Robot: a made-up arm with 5 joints. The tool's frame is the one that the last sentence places. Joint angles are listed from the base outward.
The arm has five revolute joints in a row. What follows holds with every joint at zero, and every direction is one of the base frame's. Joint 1 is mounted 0.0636 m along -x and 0.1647 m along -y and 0.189 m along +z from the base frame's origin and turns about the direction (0.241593, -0.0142, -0.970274), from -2.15 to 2.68 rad. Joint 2 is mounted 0.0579 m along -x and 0.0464 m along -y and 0.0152 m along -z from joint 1 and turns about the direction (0.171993, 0.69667, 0.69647), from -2.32 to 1.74 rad. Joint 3 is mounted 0.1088 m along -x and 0.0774 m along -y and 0.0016 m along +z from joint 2 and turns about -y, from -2.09 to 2.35 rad. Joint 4 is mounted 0.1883 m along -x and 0.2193 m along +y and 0.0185 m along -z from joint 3 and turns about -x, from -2.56 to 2.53 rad. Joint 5 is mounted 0.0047 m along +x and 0.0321 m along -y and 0.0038 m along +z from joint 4 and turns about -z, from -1.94 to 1.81 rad. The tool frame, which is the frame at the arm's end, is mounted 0.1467 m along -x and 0.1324 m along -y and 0.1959 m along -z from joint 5; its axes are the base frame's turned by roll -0.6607, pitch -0.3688 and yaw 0.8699 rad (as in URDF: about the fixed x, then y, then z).
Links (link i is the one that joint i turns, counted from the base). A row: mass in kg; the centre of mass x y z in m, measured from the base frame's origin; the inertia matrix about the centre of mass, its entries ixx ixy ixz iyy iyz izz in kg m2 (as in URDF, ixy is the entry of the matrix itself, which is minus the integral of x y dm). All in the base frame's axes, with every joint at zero. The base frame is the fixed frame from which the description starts. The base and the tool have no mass.
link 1: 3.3; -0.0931 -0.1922 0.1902; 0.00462 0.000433 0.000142 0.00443 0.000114 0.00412
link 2: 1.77; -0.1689 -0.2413 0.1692; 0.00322 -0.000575 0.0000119 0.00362 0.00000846 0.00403
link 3: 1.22; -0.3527 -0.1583 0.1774; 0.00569 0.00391 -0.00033 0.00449 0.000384 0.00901
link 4: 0.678; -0.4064 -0.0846 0.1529; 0.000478 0 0 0.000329 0 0.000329
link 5: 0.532; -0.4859 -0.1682 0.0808; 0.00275 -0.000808 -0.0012 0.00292 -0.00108 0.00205
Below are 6 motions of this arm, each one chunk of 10 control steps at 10 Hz.
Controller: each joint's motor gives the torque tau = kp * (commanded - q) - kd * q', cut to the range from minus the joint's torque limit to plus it. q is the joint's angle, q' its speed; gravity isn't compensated. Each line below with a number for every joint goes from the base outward.
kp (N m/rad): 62 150 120 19 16
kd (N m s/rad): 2 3.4 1.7 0.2 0.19
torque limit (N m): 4.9 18 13 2.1 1
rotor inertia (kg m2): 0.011 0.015 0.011 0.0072 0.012
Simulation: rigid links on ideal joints. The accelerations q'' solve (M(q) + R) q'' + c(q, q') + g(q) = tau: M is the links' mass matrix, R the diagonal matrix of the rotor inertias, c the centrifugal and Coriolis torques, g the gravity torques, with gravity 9.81 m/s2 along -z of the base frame. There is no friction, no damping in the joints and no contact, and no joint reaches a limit. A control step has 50 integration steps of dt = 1/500 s. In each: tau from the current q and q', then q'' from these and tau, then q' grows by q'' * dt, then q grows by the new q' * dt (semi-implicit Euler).
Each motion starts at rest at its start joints. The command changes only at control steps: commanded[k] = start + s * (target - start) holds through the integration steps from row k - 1 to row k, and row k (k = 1, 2, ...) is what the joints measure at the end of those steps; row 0 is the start. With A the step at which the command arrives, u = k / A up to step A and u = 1 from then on. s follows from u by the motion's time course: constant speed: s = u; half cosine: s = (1 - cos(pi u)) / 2; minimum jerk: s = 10 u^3 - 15 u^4 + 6 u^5; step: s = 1 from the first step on.
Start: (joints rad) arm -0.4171 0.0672 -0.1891 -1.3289 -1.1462
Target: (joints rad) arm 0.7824 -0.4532 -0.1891 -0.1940 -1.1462
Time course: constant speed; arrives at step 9
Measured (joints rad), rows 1 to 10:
1: -0.3451 -0.0271 -0.1418 -1.0794 -1.1171
2: -0.1393 -0.0940 -0.1554 -1.0679 -1.1470
3: 0.0749 -0.1598 -0.1528 -0.9215 -1.1327
4: 0.1855 -0.2215 -0.1511 -0.8178 -1.1532
5: 0.2586 -0.2612 -0.1576 -0.6532 -1.1323
6: 0.3610 -0.3129 -0.1572 -0.5413 -1.1378
7: 0.5150 -0.3777 -0.1562 -0.4259 -1.1394
8: 0.6721 -0.4389 -0.1582 -0.3095 -1.1394
9: 0.7948 -0.4952 -0.1573 -0.1830 -1.1425
10: 0.8137 -0.4927 -0.1612 -0.2697 -1.1420

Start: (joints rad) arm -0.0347 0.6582 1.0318 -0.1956 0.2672
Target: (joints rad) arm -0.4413 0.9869 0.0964 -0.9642 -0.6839
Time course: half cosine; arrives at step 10
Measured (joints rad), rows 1 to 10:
1: -0.0343 0.6378 1.0361 -0.2330 0.2311
2: -0.0231 0.6659 0.9557 -0.2986 0.1636
3: -0.0772 0.7121 0.8451 -0.3980 0.0520
4: -0.1590 0.7663 0.7106 -0.4963 -0.1068
5: -0.2294 0.8229 0.5626 -0.6234 -0.2505
6: -0.2842 0.8714 0.4211 -0.7389 -0.4080
7: -0.3341 0.9137 0.2946 -0.8405 -0.5376
8: -0.3811 0.9482 0.1950 -0.9107 -0.6339
9: -0.4149 0.9680 0.1348 -0.9457 -0.6919
10: -0.4235 0.9690 0.1205 -0.9502 -0.7015

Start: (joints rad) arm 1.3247 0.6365 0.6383 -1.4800 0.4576
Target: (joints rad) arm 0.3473 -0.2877 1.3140 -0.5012 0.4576
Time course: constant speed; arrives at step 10
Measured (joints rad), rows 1 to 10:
1: 1.1916 0.4926 0.7711 -1.2988 0.4475
2: 1.0832 0.3986 0.8325 -1.2126 0.2358
3: 0.9858 0.3147 0.8919 -1.1160 0.3886
4: 0.8917 0.2299 0.9463 -1.0669 0.4808
5: 0.7934 0.1276 1.0253 -0.9260 0.4096
6: 0.7057 0.0385 1.0833 -0.8594 0.4462
7: 0.6105 -0.0481 1.1446 -0.7591 0.4478
8: 0.5110 -0.1415 1.2117 -0.6608 0.4404
9: 0.4210 -0.2292 1.2721 -0.5705 0.4549
10: 0.3269 -0.3195 1.3364 -0.4717 0.4512

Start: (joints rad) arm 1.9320 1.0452 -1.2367 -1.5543 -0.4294
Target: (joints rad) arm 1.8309 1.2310 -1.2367 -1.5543 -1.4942
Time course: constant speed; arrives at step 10
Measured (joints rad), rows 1 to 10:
1: 1.8998 1.0772 -1.2438 -1.5230 -0.6166
2: 1.8845 1.0957 -1.2398 -1.5154 -0.6884
3: 1.8822 1.1123 -1.2438 -1.5391 -0.8042
4: 1.8712 1.1304 -1.2395 -1.5191 -0.9182
5: 1.8596 1.1515 -1.2430 -1.5300 -1.0140
6: 1.8511 1.1688 -1.2409 -1.5248 -1.1289
7: 1.8418 1.1877 -1.2419 -1.5295 -1.2314
8: 1.8315 1.2069 -1.2416 -1.5273 -1.3387
9: 1.8221 1.2255 -1.2418 -1.5303 -1.4445
10: 1.8127 1.2442 -1.2418 -1.5310 -1.5505

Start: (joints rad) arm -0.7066 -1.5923 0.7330 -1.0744 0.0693
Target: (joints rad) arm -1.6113 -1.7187 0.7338 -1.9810 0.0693
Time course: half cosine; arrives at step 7
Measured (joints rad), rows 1 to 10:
1: -0.7466 -1.5848 0.7150 -1.1351 0.0975
2: -0.8883 -1.6044 0.7170 -1.3134 0.0921
3: -1.0670 -1.6366 0.7211 -1.4988 0.0840
4: -1.2722 -1.6637 0.7181 -1.7142 0.0893
5: -1.4618 -1.6822 0.7127 -1.8924 0.0969
6: -1.5845 -1.6963 0.7129 -1.9946 0.1005
7: -1.6182 -1.7024 0.7160 -2.0016 0.1001
8: -1.6085 -1.7061 0.7196 -1.9852 0.0937
9: -1.6069 -1.7073 0.7197 -1.9898 0.0932
10: -1.6107 -1.7040 0.7173 -1.9928 0.0983

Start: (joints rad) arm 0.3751 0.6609 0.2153 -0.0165 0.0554
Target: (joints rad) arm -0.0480 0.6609 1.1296 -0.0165 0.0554
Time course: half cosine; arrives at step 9
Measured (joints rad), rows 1 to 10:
1: 0.3508 0.6271 0.2929 -0.0589 0.0303
2: 0.3422 0.6181 0.3723 -0.0555 0.0476
3: 0.2819 0.6151 0.5016 -0.0665 0.0451
4: 0.1923 0.6157 0.6520 -0.0580 0.0369
5: 0.1092 0.6194 0.8060 -0.0555 0.0440
6: 0.0484 0.6186 0.9518 -0.0545 0.0450
7: 0.0064 0.6211 1.0653 -0.0508 0.0545
8: -0.0250 0.6269 1.1348 -0.0418 0.0577
9: -0.0373 0.6342 1.1517 -0.0317 0.0625
10: -0.0345 0.6362 1.1489 -0.0323 0.0637

